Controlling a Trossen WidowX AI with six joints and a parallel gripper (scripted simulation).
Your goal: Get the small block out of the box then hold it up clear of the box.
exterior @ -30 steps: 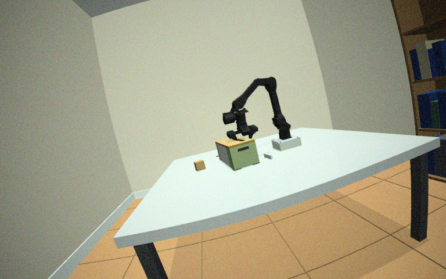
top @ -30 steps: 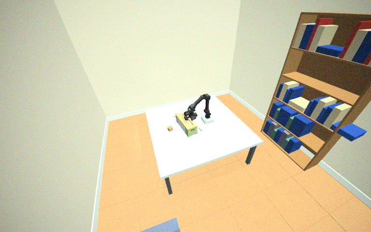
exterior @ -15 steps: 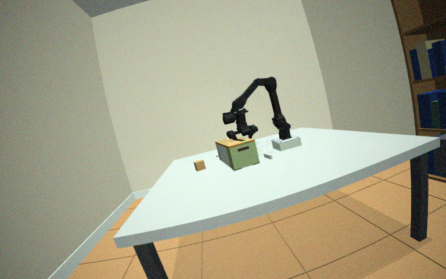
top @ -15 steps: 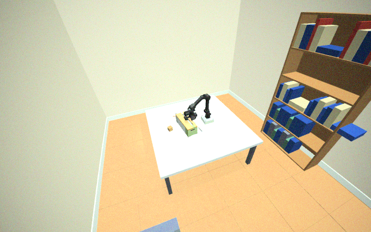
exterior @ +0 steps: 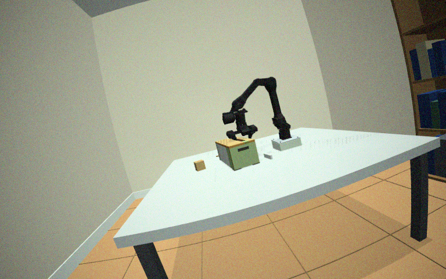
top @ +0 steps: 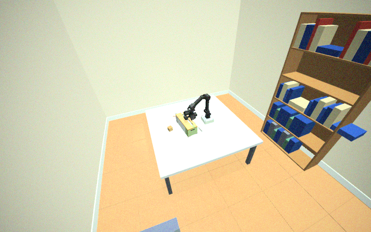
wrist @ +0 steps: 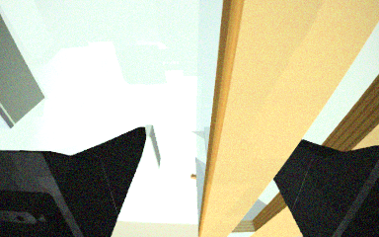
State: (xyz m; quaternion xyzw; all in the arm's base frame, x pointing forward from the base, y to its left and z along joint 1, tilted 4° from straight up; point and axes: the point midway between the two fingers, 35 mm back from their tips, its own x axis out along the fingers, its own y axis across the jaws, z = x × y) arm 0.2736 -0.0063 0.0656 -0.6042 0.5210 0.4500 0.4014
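Right now my gripper tip is 60 mm short of the green block and 10 mm to the left of it. Also, from my gripper tip: box: 30 mm to the left, 30 mm ahead, 20 mm below; tan cube: 300 mm ahead, 60 mm below, 10 mm to the left.
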